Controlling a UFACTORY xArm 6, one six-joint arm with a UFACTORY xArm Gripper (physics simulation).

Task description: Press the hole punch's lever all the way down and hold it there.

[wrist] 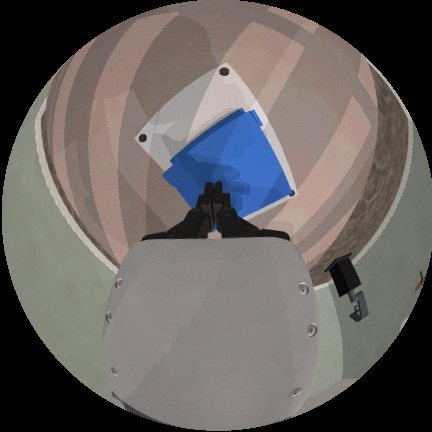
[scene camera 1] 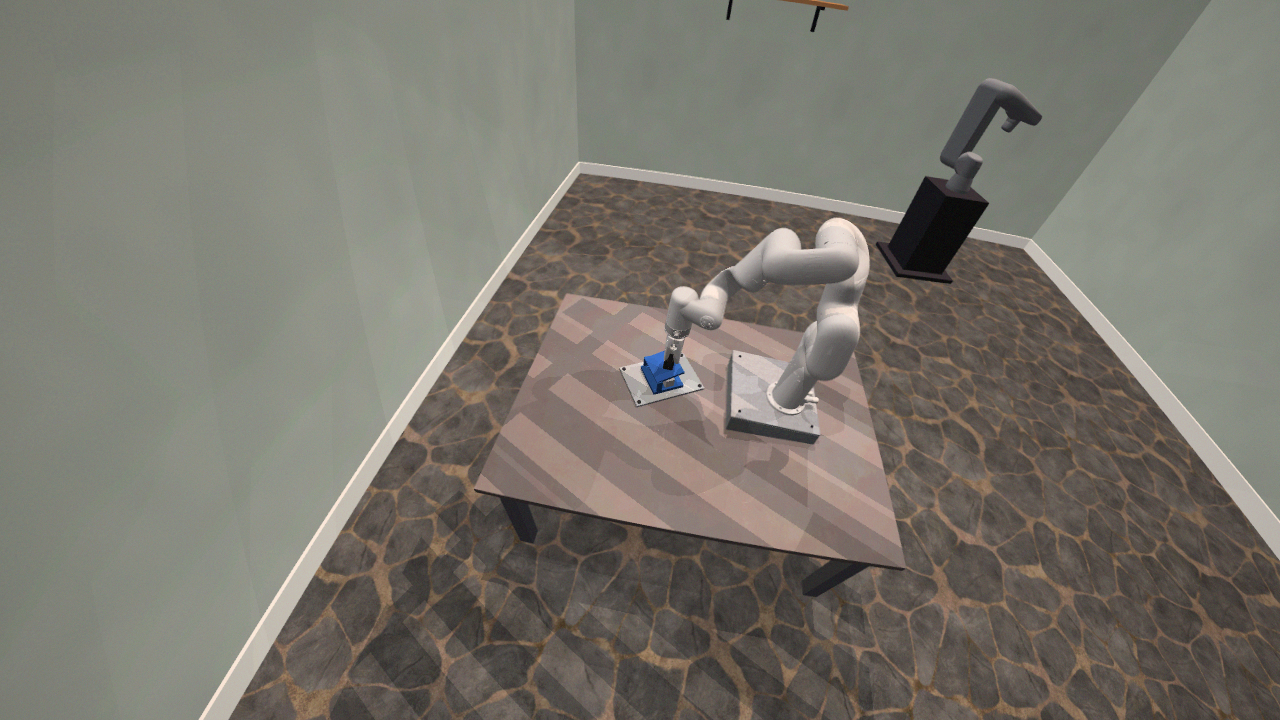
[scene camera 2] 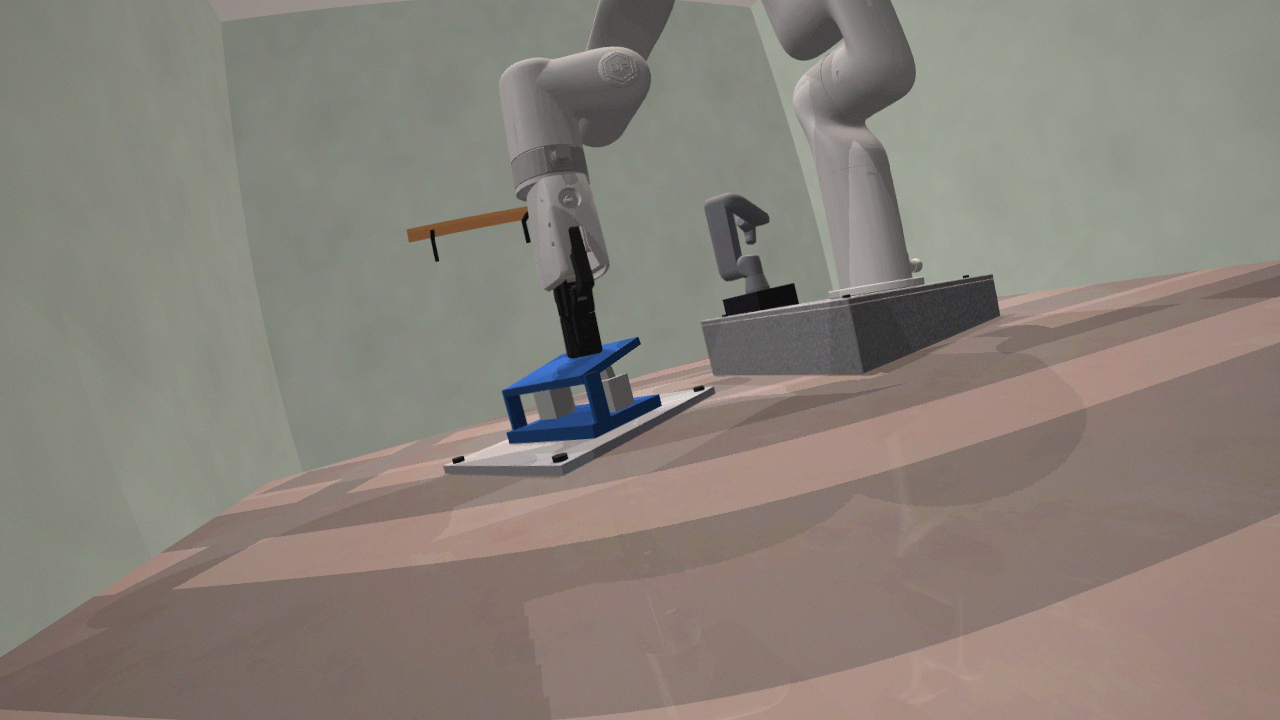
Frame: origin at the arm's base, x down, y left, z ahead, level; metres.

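Where they show: gripper, fingertip midpoint: (wrist: 214,193) (scene camera 1: 667,367) (scene camera 2: 585,355); arm's base at its link origin: (scene camera 1: 785,398) (scene camera 2: 876,291).
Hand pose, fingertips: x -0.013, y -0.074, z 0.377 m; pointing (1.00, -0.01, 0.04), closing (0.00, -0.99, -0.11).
Observation:
Each offset is from my fingertips to the top centre of the thing. "spot": to the spot under its first point. Level surfaces: height alone.
The blue hole punch {spot: dx +0.056, dy -0.008, dz +0.058 m} (scene camera 1: 648,375) (scene camera 2: 554,427) is mounted on a white plate {dx +0.064, dy -0.014, dz +0.013 m} (scene camera 1: 633,385) (scene camera 2: 496,458) (wrist: 195,100) with black corner bolts. Its lever {dx -0.005, dy -0.015, dz +0.011 m} (scene camera 2: 537,376) (wrist: 250,150) is the flat blue top plate. In scene camera 2 it slopes, with its right end higher, and a gap with grey blocks shows between it and the blue base. My gripper (scene camera 1: 668,367) (scene camera 2: 583,352) (wrist: 214,193) is shut and empty, pointing down. Its black fingertips appear to rest on top of the lever in scene camera 2. The exact contact is hidden in the wrist view.
The arm stands on a grey block (scene camera 1: 750,402) (scene camera 2: 778,347) to the right of the punch, on the same table {dx +0.076 m} (scene camera 1: 617,465). A black pedestal (scene camera 1: 935,223) (scene camera 2: 760,298) (wrist: 344,275) with a grey arm stands beyond the table. An orange shelf (scene camera 1: 827,5) (scene camera 2: 465,224) hangs on the wall.

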